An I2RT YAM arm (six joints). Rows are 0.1 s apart.
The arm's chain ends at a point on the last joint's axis. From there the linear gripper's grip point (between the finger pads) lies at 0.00 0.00 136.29 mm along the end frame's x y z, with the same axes.
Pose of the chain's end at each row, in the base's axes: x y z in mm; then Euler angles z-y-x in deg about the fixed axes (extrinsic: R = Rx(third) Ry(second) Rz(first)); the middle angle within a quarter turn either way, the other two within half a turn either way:
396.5, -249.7, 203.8, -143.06, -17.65, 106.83
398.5, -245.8, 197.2, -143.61, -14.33, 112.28
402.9, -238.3, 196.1, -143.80, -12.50, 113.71
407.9, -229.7, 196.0, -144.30, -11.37, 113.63
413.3, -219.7, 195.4, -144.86, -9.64, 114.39
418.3, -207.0, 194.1, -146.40, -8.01, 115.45
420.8, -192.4, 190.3, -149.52, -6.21, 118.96
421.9, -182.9, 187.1, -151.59, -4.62, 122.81
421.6, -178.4, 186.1, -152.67, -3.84, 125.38
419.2, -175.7, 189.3, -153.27, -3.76, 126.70
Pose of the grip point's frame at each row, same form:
355.2, -374.0, 166.2, -143.06, -17.65, 106.83
364.8, -368.0, 147.1, -143.61, -14.33, 112.28
373.4, -360.1, 142.6, -143.80, -12.50, 113.71
381.0, -352.1, 142.4, -144.30, -11.37, 113.63
390.5, -342.1, 139.9, -144.86, -9.64, 114.39
399.3, -328.9, 136.1, -146.40, -8.01, 115.45
406.1, -310.9, 124.7, -149.52, -6.21, 118.96
410.9, -297.1, 113.5, -151.59, -4.62, 122.81
412.5, -289.3, 107.4, -152.67, -3.84, 125.38
410.3, -284.7, 108.0, -153.27, -3.76, 126.70

